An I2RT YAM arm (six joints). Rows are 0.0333 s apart.
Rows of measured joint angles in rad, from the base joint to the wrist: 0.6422 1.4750 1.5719 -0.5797 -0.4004 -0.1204; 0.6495 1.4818 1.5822 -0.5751 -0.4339 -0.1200; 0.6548 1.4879 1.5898 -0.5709 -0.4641 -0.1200; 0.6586 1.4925 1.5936 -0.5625 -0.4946 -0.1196; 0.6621 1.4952 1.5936 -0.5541 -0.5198 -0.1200; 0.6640 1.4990 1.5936 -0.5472 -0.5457 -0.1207; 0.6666 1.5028 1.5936 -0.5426 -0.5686 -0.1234; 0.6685 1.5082 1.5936 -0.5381 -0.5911 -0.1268; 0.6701 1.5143 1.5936 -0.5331 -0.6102 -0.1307; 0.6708 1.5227 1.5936 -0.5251 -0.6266 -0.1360; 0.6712 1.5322 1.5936 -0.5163 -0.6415 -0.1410; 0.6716 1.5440 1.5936 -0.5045 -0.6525 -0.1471; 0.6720 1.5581 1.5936 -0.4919 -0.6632 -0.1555
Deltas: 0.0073 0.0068 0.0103 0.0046 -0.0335 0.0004; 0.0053 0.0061 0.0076 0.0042 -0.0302 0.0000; 0.0038 0.0046 0.0038 0.0084 -0.0305 0.0004; 0.0035 0.0027 0.0000 0.0084 -0.0252 -0.0004; 0.0019 0.0038 0.0000 0.0069 -0.0259 -0.0007; 0.0026 0.0038 0.0000 0.0046 -0.0229 -0.0027; 0.0019 0.0054 0.0000 0.0045 -0.0225 -0.0034; 0.0016 0.0061 0.0000 0.0050 -0.0191 -0.0039; 0.0007 0.0084 0.0000 0.0080 -0.0164 -0.0053; 0.0004 0.0095 0.0000 0.0088 -0.0149 -0.0050; 0.0004 0.0118 0.0000 0.0118 -0.0110 -0.0061; 0.0004 0.0141 0.0000 0.0126 -0.0107 -0.0084
